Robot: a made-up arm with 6 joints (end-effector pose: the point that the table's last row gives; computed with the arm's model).
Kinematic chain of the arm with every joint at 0, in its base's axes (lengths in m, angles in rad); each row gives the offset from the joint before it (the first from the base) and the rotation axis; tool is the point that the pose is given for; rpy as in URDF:
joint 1: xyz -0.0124 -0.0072 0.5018 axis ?
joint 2: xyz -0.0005 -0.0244 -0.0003 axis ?
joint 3: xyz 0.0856 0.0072 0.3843 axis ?
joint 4: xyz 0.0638 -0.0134 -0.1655 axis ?
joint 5: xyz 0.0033 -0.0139 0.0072 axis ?
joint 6: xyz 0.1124 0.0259 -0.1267 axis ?
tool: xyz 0 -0.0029 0.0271 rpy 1.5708 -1.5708 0
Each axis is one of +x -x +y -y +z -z.
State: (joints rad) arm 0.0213 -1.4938 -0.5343 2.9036 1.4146 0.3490
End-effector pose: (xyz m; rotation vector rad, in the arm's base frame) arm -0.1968 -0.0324 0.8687 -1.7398 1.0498 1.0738
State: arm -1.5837 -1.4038 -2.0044 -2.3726 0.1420 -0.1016
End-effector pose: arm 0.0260 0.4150 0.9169 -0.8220 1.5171 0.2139
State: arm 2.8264 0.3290 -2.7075 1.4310 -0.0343 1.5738
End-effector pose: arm -0.2662 0.2270 1.0847 1.6984 0.3235 -0.9452
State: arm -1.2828 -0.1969 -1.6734 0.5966 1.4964 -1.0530
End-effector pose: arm 0.0924 -0.2649 0.9753 0.6115 -1.6761 1.6092
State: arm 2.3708 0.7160 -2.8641 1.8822 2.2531 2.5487
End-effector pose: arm -0.3718 0.1998 0.9362 1.0736 0.8344 1.4011
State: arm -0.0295 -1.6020 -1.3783 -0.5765 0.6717 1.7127
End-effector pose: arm -0.4295 -0.0003 0.8883 0.6014 2.3160 -0.2199
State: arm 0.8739 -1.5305 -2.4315 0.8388 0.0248 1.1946
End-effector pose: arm -0.3622 -0.5895 0.6736 -0.7562 0.5186 0.9747
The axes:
joint 1: +z
joint 2: +y
joint 3: +y
joint 4: -z
joint 5: +y
joint 6: -z

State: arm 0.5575 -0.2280 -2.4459 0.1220 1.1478 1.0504
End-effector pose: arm 0.0893 0.0386 1.1728 -0.9822 2.7826 -0.6809
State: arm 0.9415 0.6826 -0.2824 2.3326 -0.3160 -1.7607
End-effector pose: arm 0.2208 0.0697 0.5560 1.1409 -0.3474 1.4807
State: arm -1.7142 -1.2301 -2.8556 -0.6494 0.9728 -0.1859
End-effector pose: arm 0.0425 0.6015 0.8538 -2.2424 0.6101 1.2392
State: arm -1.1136 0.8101 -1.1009 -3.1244 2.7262 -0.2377
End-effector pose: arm 0.1990 -0.5325 0.6549 -0.0660 1.5997 0.2544
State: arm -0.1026 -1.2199 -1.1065 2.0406 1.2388 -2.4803
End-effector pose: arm -0.1940 0.0223 0.9922 0.4782 0.4108 -1.5691
